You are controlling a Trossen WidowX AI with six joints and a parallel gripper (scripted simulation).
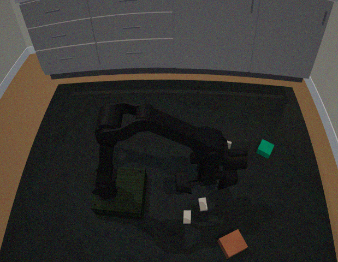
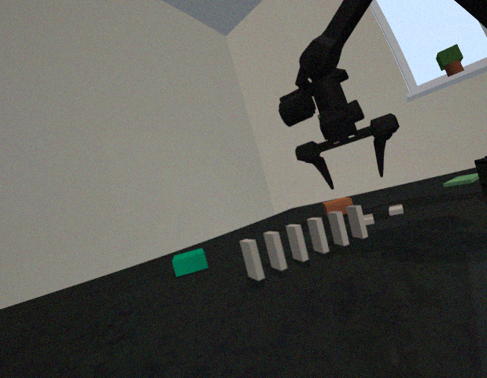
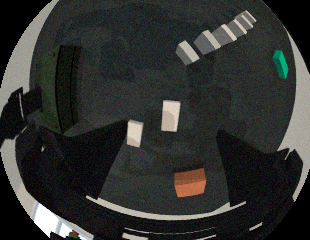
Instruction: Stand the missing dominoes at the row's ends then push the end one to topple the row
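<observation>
Now: the orange block 13 cm ahead of my gripper tip, 16 cm to the right of it and 6 cm below it. From my gripper tip the other things lie so: green cube: 23 cm ahead, 25 cm to the left, 7 cm below.
</observation>
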